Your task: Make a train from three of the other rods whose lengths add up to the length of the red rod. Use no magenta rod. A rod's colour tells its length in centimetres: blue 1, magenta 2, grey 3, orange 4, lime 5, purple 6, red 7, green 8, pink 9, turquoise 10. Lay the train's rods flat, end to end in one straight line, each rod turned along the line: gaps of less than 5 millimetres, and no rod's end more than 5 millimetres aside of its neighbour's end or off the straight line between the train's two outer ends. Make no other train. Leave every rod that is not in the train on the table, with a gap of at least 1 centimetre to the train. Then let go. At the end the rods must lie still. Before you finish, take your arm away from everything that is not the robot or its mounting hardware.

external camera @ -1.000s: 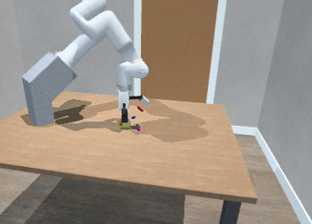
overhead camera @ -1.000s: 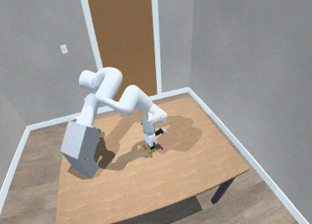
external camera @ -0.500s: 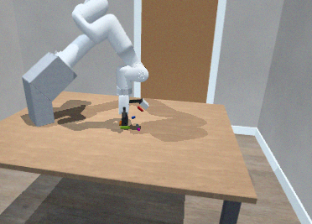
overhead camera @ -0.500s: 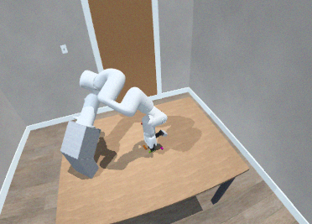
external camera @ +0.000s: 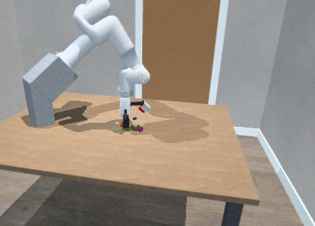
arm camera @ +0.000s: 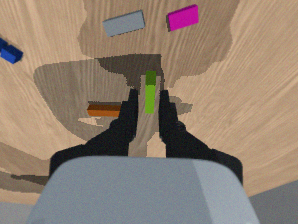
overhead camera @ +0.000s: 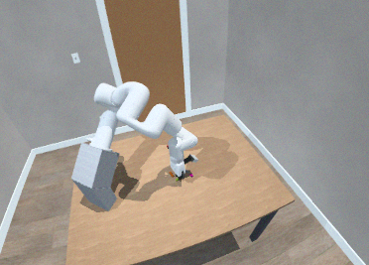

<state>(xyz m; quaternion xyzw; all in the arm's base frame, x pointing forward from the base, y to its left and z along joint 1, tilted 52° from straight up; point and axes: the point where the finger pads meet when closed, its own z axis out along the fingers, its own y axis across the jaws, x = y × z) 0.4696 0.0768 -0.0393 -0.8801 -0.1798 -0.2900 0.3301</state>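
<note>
My gripper is now 3 cm above the lime rod. Round my hand: orange rod 5 cm behind, 3 cm to the left, 3 cm below; then grey rod 5 cm to the left, 4 cm ahead, 3 cm below; then magenta rod 7 cm ahead, 3 cm below, 2 cm to the left.
</note>
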